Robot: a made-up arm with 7 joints.
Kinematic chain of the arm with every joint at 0, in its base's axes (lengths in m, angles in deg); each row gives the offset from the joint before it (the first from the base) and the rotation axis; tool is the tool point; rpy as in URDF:
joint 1: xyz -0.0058 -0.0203 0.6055 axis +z
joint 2: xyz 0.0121 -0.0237 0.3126 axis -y
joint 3: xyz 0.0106 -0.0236 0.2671 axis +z
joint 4: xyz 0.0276 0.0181 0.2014 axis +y
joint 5: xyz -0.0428 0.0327 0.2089 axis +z
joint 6: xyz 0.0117 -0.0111 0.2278 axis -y
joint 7: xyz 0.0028 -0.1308 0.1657 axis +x
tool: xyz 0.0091 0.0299 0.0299 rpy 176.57 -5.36 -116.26
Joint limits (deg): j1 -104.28..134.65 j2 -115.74..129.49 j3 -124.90..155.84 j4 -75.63..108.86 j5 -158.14..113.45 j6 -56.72..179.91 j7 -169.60..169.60
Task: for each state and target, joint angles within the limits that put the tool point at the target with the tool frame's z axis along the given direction. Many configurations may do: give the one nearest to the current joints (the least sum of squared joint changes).
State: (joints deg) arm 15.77 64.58 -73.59 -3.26 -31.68 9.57 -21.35
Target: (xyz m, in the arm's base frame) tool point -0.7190 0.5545 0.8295 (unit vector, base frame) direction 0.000 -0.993 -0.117
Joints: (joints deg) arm -17.48 81.64 -62.26 -34.03 -14.82 46.31 -18.05
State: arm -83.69 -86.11 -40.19 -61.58 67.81 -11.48 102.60
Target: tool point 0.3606 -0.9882 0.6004 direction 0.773 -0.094 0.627
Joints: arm -74.41 -111.39 -35.26 -30.51 77.42 -10.59 125.60
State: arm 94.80 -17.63 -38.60 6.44 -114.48 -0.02 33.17
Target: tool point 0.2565 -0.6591 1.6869 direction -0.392 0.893 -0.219
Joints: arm 121.78 21.64 -20.27 -24.06 -108.13 -13.94 29.61
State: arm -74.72 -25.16 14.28 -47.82 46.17 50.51 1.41
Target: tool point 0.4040 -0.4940 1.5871 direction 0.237 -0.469 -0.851
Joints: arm -45.57 -68.74 -17.78 -42.16 40.66 59.44 -22.29
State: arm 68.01 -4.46 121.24 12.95 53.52 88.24 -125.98
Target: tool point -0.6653 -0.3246 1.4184 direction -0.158 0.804 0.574
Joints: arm 47.20 47.78 127.97 36.76 53.07 78.66 -137.82
